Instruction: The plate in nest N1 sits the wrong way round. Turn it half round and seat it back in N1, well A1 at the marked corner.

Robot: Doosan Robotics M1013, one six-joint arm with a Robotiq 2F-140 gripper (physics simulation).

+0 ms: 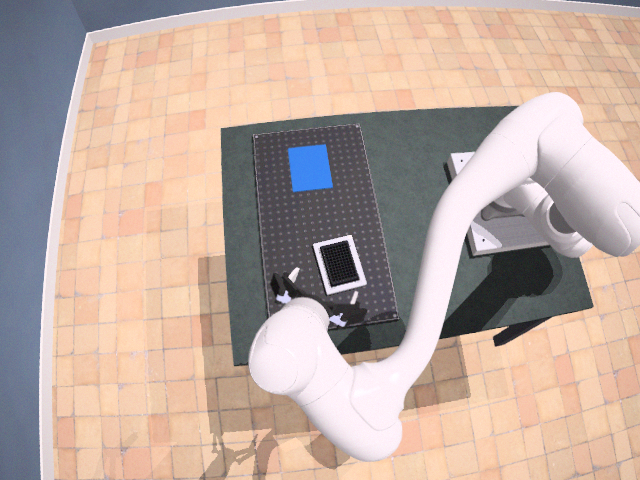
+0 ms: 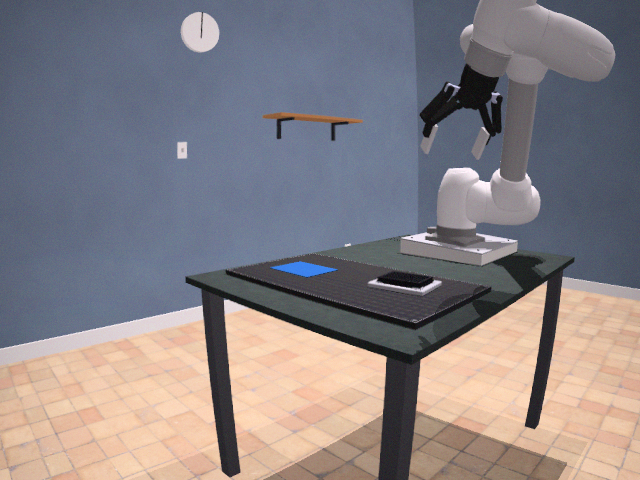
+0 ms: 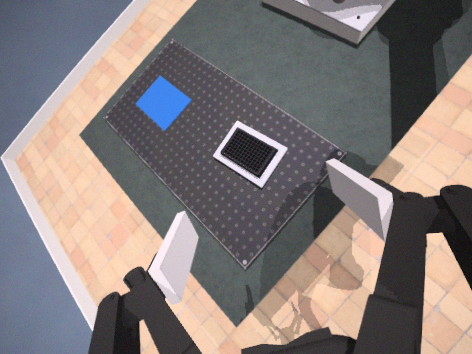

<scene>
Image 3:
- my gripper: 258, 201
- black well plate: 254, 155
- white nest: 275, 161
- blue rectangle: 162, 102
</scene>
